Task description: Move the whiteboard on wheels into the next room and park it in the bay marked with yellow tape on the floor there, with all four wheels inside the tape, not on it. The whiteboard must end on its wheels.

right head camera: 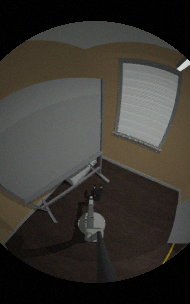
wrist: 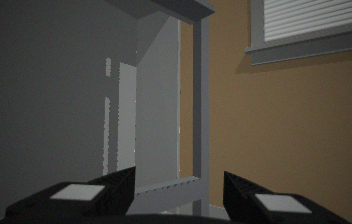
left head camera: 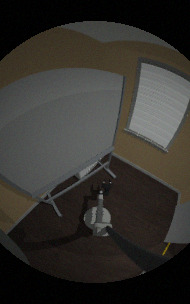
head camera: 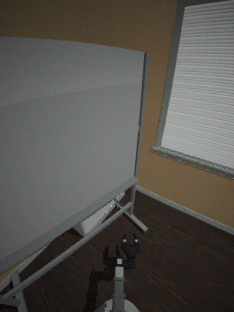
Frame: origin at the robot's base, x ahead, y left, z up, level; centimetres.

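Where they show: gripper, between the fingertips: (right head camera: 97, 183) (wrist: 178, 184) (left head camera: 106, 178) (head camera: 129, 233).
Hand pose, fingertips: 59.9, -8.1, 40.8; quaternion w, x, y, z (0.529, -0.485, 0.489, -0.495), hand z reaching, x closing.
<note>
Each offset is from my fingertips to the centre of the thing, as dx, dy, dz. "spot": to the spot under its first point.
The whiteboard @(spot: +2.5, +31.9, +89.6) (head camera: 70, 130) (left head camera: 65, 120) (right head camera: 55, 130) stands upright on its frame at the left, with splayed feet on the dark floor. In the wrist view its right upright post @(spot: +36.6, -4.3, +11.1) (wrist: 201, 100) and low crossbar (wrist: 167, 193) show ahead, the crossbar seen between the fingertips. My gripper (head camera: 130, 237) (left head camera: 107, 182) (right head camera: 98, 187) (wrist: 178, 184) is open and empty. It is low, on the near side of the crossbar, apart from it and near the right foot. A strip of yellow tape (left head camera: 166, 248) (right head camera: 168, 253) shows at the lower right; the rest of the bay is not visible. The wheels are too small to make out.
A white box-like object (head camera: 92, 221) (right head camera: 82, 172) lies behind the crossbar. Tan walls meet behind the board, with a blinds-covered window (head camera: 200, 85) (left head camera: 162, 105) (right head camera: 149, 105) (wrist: 310, 20) at the right. A grey panel (left head camera: 180, 225) (right head camera: 182, 227) stands at the right edge.
</note>
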